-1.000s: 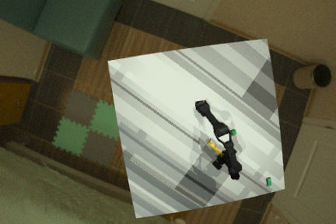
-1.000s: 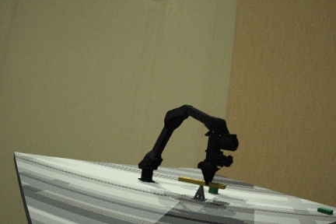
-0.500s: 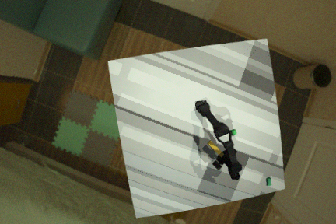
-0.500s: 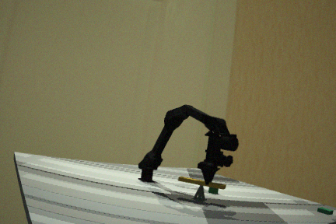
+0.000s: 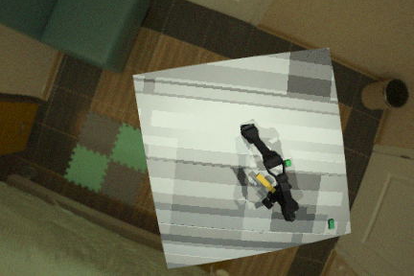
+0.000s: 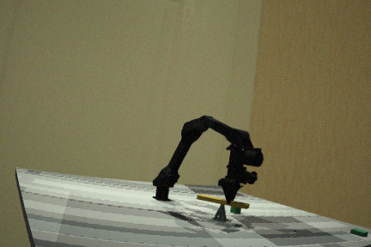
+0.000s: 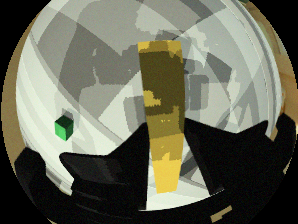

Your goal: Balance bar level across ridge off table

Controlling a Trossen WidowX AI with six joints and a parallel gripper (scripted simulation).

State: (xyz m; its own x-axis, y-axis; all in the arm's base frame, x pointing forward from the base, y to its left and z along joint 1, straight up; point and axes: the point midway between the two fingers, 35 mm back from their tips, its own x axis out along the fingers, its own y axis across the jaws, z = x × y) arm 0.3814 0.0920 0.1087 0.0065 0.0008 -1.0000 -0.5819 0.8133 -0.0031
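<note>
Right now my gripper tip is 20 mm past the yellow bar and 20 mm to the left of it. Also, from my gripper tip: small green cube: 130 mm behind, 140 mm to the left, 60 mm below.
</note>
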